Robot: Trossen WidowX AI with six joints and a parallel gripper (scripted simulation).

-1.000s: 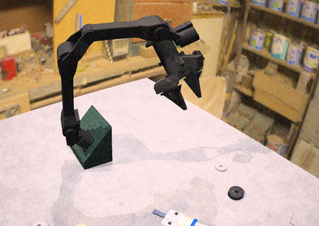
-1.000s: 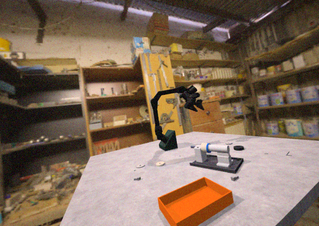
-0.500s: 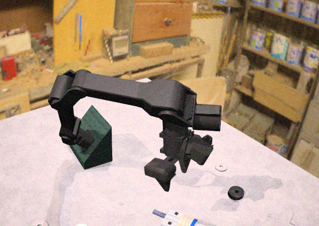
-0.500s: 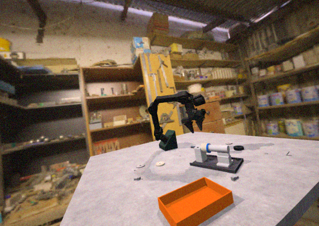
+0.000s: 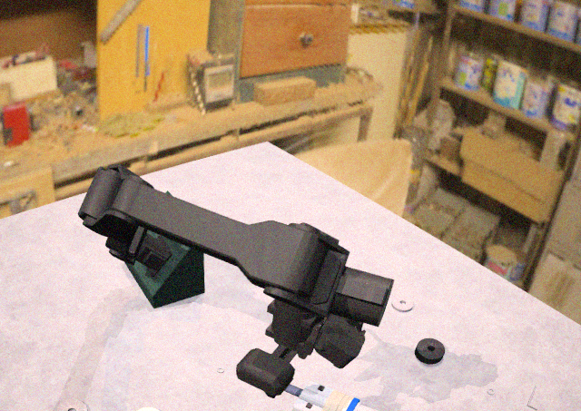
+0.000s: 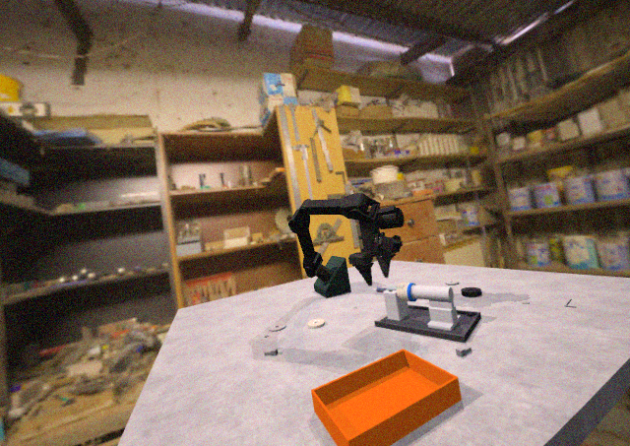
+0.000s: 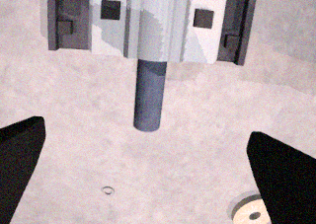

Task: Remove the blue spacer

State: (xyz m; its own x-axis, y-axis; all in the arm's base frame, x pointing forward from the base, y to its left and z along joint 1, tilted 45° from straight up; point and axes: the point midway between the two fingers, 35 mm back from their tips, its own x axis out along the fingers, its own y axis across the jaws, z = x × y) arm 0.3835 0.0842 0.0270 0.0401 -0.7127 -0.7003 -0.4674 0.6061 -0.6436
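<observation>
Right now my gripper tip is 70 mm short of the shaft, 40 mm to the right of it and 30 mm above it. From my gripper tip the other things lie so: black ring 310 mm to the left, 100 mm below, 30 mm ahead; then white disc 200 mm to the right, 100 mm below, 80 mm behind; then blue spacer 90 mm ahead, 50 mm to the left, 30 mm below.
</observation>
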